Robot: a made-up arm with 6 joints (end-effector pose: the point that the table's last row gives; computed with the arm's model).
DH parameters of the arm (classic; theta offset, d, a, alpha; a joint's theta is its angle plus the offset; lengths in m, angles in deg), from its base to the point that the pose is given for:
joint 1: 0 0.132 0 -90
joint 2: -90 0 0.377 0
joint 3: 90 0.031 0 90
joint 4: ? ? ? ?
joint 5: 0 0 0 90
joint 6: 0 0.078 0 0
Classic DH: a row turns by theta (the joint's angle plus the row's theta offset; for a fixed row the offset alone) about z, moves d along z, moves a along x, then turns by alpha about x.
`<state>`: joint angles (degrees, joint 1 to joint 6).
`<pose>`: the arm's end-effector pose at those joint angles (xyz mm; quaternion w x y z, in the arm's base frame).
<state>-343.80 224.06 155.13 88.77 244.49 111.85</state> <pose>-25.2 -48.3 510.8 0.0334 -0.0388 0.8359 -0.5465</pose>
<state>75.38 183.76 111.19 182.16 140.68 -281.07</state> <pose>-190.9 -616.3 -10.3 0.2137 -0.9746 0.0186 -0.0640</pose>
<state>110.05 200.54 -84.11 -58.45 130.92 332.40</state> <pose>-137.5 433.0 -546.8 0.0448 0.6550 -0.3198 0.6832</pose>
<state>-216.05 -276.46 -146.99 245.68 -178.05 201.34</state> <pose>142.1 -144.8 462.8 0.3331 -0.8440 -0.0693 0.4147</pose>
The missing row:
joint 4: 0 0.721 0 -90
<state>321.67 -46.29 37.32 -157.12 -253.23 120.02</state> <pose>-351.3 280.2 1071.7 0.4396 0.3027 -0.7872 -0.3091</pose>
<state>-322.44 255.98 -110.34 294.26 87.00 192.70</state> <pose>37.9 -21.3 -576.0 0.5866 0.6780 0.4216 -0.1362</pose>
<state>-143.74 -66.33 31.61 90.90 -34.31 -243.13</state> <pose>631.0 478.9 929.3 0.7278 -0.3015 0.2591 0.5588</pose>
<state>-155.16 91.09 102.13 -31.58 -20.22 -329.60</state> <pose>-178.6 -132.4 -653.6 0.0966 0.9720 0.2137 -0.0158</pose>
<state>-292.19 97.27 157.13 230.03 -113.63 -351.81</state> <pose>-193.7 -247.9 -57.0 0.4447 0.1430 -0.3772 -0.7997</pose>
